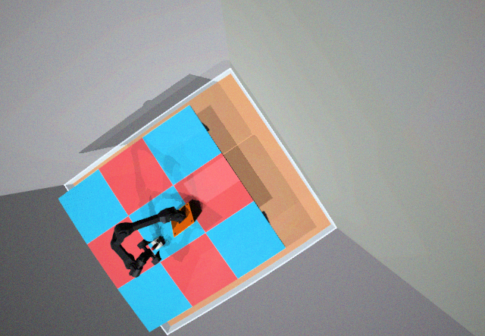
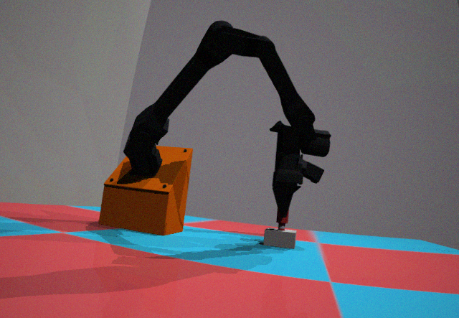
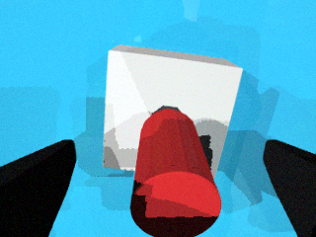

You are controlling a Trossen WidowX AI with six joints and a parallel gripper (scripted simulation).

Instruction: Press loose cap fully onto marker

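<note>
My gripper tip is 1 cm below the red cap. Also, from my gripper tip: white holder block: 5 cm below.
</note>
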